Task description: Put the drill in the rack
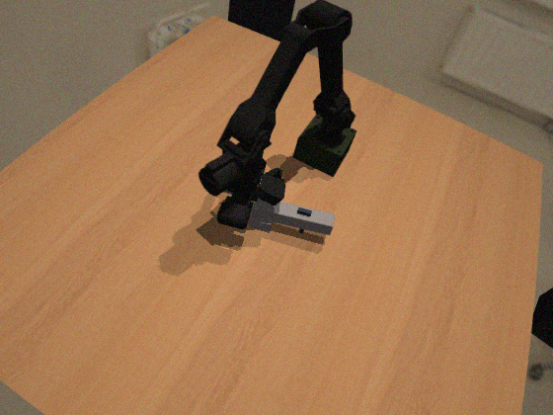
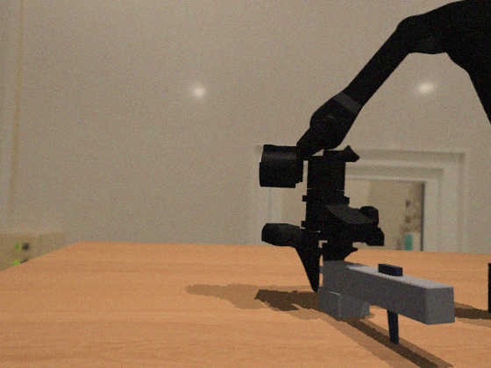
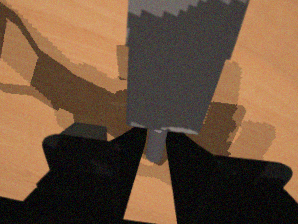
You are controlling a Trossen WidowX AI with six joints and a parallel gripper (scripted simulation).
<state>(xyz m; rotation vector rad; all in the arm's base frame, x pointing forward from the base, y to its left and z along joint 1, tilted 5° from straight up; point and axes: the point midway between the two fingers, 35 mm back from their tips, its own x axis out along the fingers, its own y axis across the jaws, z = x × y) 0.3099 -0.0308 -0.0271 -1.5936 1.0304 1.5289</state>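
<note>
Right now my gripper tip is 50 mm to the right of the drill, 30 mm below it and 30 mm past it. From my gripper tip the other things lie so: grey block housing (100 mm to the left, 50 mm behind, 30 mm above); dark key (130 mm to the left, 60 mm behind, 40 mm above); grey rack (80 mm to the right, 40 mm behind).
</note>
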